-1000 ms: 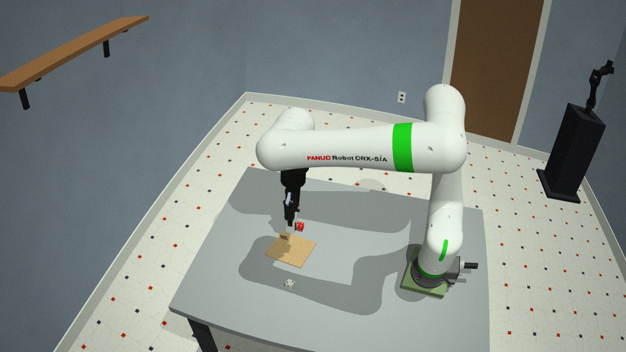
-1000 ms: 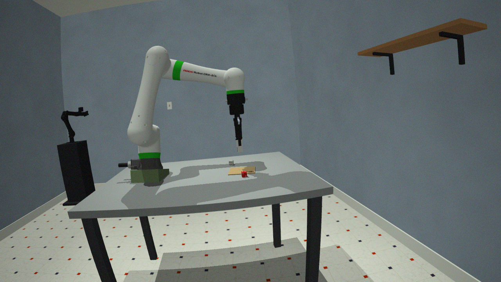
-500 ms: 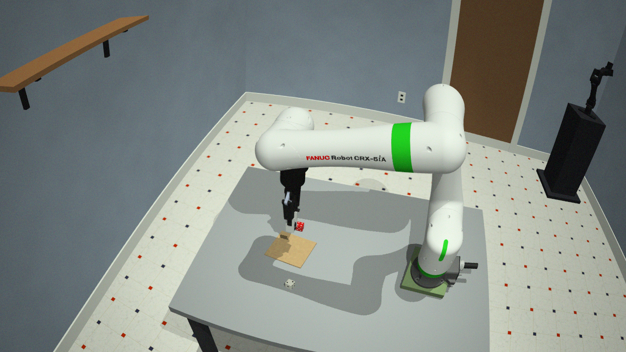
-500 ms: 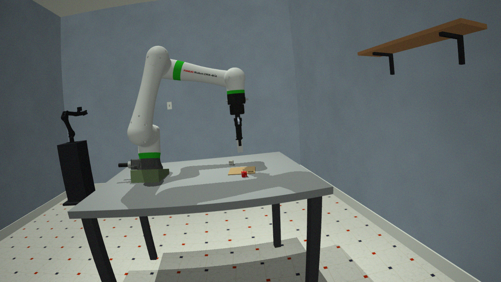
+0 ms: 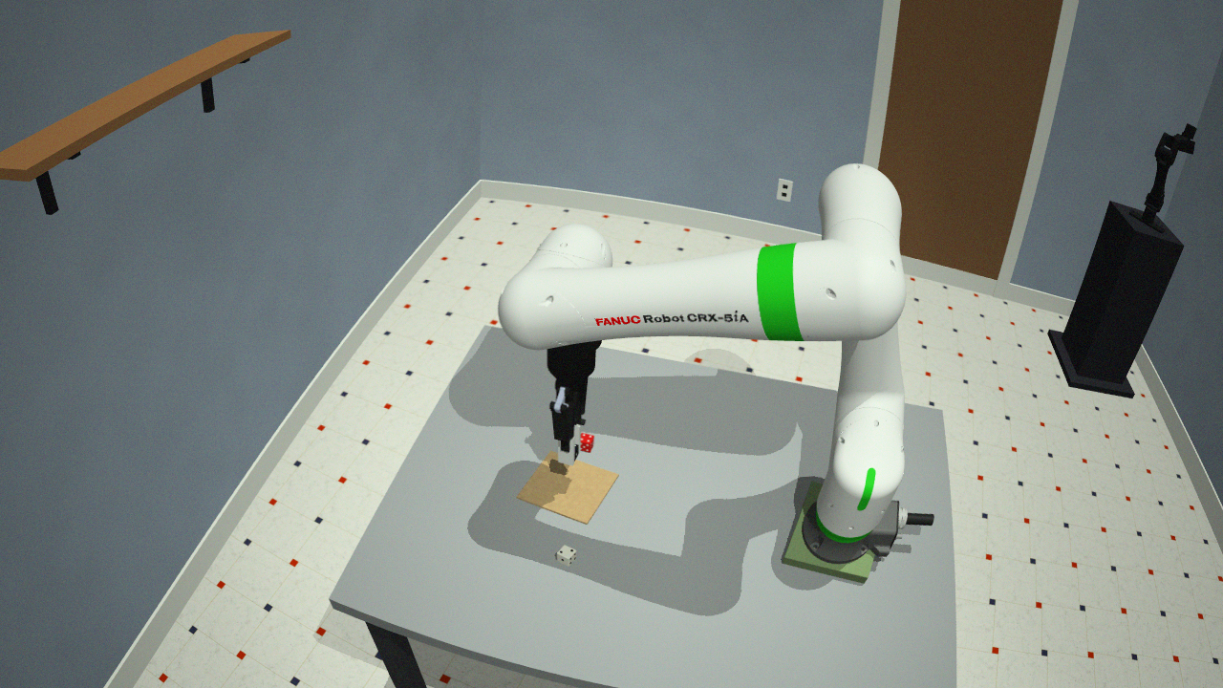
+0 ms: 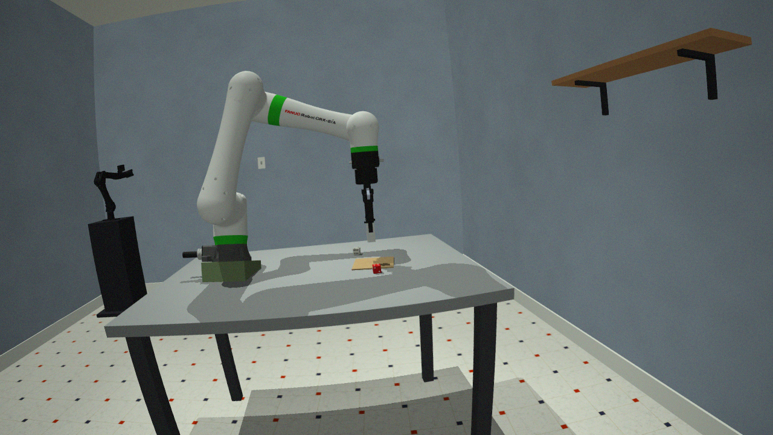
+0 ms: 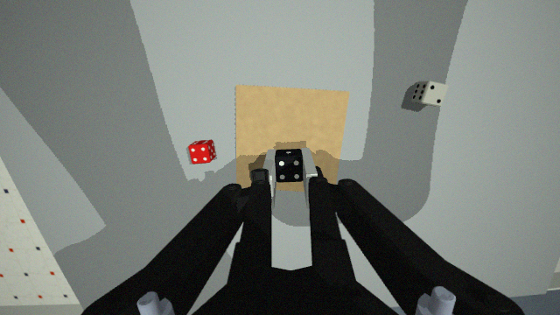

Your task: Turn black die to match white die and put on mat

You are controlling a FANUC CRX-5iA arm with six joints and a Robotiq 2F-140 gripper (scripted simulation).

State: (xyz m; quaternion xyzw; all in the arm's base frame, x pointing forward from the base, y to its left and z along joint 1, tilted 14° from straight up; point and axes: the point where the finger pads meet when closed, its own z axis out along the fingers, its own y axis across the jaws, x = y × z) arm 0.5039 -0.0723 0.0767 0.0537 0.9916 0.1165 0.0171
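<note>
Now: the tan mat 11 cm below my hand. Round my hand: black die 2 cm below; white die 4 cm behind, 17 cm to the left, 10 cm below; red die 1 cm behind, 11 cm to the right, 10 cm below.
</note>
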